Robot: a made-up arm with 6 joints. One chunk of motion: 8 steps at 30 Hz.
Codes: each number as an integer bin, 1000 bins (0 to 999) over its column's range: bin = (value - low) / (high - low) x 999, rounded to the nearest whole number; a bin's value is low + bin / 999 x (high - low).
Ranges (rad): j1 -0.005..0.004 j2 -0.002..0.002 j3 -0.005..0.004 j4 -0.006..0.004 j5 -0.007..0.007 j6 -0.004..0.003
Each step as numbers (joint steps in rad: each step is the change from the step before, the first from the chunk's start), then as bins.
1 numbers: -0.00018 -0.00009 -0.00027 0.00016 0.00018 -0.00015
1 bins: 535 477 525 615 512 549
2 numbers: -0.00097 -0.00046 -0.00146 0.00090 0.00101 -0.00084
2 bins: 447 385 393 689 572 451
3 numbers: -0.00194 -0.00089 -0.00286 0.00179 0.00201 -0.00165
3 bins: 340 277 238 778 643 335
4 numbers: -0.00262 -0.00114 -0.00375 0.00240 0.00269 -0.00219
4 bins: 264 215 139 839 691 258
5 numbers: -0.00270 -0.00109 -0.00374 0.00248 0.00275 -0.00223
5 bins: 255 227 140 847 696 253
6 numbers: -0.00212 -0.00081 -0.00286 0.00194 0.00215 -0.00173
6 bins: 320 297 238 793 653 324
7 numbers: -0.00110 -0.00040 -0.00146 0.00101 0.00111 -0.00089
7 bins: 433 400 393 700 579 444
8 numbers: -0.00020 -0.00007 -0.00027 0.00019 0.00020 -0.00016
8 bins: 533 482 525 618 514 548
